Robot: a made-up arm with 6 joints.
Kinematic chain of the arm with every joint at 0, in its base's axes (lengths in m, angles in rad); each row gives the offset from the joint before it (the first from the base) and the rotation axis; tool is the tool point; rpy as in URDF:
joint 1: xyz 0 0 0.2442 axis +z
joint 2: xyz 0 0 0 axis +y
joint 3: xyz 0.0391 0 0.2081 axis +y
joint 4: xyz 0.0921 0 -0.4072 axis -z
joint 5: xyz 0 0 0 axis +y
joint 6: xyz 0.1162 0 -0.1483 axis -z
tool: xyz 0 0 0 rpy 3.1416 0 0
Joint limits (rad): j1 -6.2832..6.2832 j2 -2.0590..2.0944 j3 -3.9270..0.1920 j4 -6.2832..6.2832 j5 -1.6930..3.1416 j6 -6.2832..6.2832
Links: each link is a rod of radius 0.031 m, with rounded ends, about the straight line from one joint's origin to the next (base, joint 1, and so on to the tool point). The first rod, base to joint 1, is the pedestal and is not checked.
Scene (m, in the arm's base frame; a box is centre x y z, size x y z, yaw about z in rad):
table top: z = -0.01
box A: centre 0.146 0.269 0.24 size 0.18 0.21 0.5 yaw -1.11
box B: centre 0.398 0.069 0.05 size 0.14 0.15 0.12 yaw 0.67
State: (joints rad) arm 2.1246 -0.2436 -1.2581 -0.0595 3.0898 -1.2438
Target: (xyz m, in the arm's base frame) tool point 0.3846 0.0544 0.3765
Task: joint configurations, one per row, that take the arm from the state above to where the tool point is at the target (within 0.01 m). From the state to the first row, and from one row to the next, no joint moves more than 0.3 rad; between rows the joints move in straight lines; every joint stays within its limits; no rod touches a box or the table.
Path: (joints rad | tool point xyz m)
1: 1.9085 -0.4828 -1.5211 -0.2150 3.1028 -1.2492 | -0.0379 0.1865 0.5328
2: 1.6924 -0.7221 -1.7842 -0.3705 3.1157 -1.2547 | 0.0355 0.0680 0.6253
3: 1.4763 -0.9613 -2.0472 -0.5259 3.1286 -1.2601 | 0.0492 -0.1089 0.6522
4: 1.2602 -1.2006 -2.3102 -0.6814 3.1416 -1.2656 | -0.0144 -0.2842 0.5967
5: 1.0598 -0.9098 -2.0870 -0.6993 3.0001 -1.2601 | 0.0330 -0.1200 0.6750
6: 0.8593 -0.6191 -1.8637 -0.7171 2.8585 -1.2547 | 0.1489 0.0187 0.6572
7: 0.6589 -0.3283 -1.6405 -0.7350 2.7170 -1.2492 | 0.2877 0.0812 0.5485
8: 0.4585 -0.0376 -1.4172 -0.7528 2.5755 -1.2438 | 0.3846 0.0544 0.3765

